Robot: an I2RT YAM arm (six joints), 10 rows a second.
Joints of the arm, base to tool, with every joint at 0 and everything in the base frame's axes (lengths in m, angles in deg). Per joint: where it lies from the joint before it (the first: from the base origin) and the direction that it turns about. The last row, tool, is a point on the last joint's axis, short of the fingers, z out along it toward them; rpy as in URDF.
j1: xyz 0 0 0.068 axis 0 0 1
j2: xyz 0.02 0.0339 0.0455 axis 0 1 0
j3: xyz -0.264 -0.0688 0 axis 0 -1 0
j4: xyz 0.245 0.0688 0.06 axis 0 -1 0
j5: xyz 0.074 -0.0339 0.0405 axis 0 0 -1
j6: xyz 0.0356 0 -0.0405 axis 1 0 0
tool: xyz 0 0 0 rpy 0 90 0
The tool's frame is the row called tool.
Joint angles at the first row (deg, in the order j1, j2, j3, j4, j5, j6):
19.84, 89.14, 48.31, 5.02, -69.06, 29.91
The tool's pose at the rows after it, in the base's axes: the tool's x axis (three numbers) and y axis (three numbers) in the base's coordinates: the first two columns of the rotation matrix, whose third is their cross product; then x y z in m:
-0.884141, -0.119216, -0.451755, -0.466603, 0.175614, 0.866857, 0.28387, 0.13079, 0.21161
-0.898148, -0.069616, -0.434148, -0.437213, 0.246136, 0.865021, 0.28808, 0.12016, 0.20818
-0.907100, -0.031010, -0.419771, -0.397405, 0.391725, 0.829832, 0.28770, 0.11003, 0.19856
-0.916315, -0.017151, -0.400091, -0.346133, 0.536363, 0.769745, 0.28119, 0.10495, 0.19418
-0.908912, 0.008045, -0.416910, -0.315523, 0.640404, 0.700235, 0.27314, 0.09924, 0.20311
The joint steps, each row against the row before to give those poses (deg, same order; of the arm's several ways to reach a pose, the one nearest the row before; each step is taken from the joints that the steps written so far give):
-1.21, 0.00, 0.00, -0.27, 0.05, -1.66
-1.96, 0.00, 0.00, -1.92, 3.12, -0.39
-1.38, -0.17, 0.01, -6.51, 7.63, -4.42
0.00, -1.38, 0.00, -7.08, 8.72, -3.15
-0.02, -3.47, -0.01, -4.68, 7.54, -0.87

